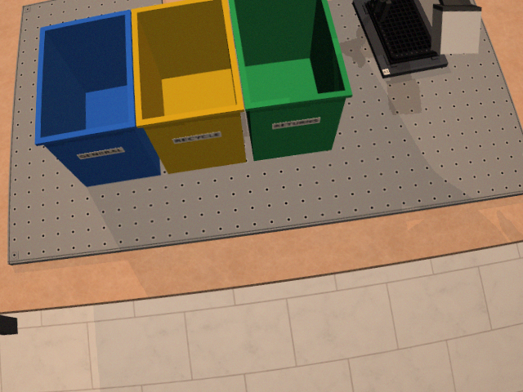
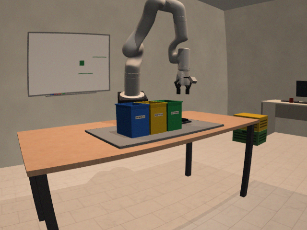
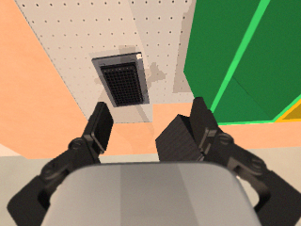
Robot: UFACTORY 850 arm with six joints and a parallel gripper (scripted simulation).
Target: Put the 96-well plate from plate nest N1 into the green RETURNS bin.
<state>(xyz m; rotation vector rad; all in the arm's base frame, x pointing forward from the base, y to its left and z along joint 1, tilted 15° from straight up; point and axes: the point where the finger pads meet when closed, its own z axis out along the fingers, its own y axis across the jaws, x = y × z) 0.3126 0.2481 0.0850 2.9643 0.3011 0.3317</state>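
Right now my hand is 12 cm past the black 96-well plate, 5 cm to the right of it and 21 cm above it. The rest, counted from my hand: yellow recycle bin: 5 cm ahead, 29 cm to the right, 14 cm below; then dark plate nest N1: 12 cm behind, 5 cm to the left, 22 cm below; then green returns bin: 2 cm ahead, 16 cm to the right, 14 cm below.
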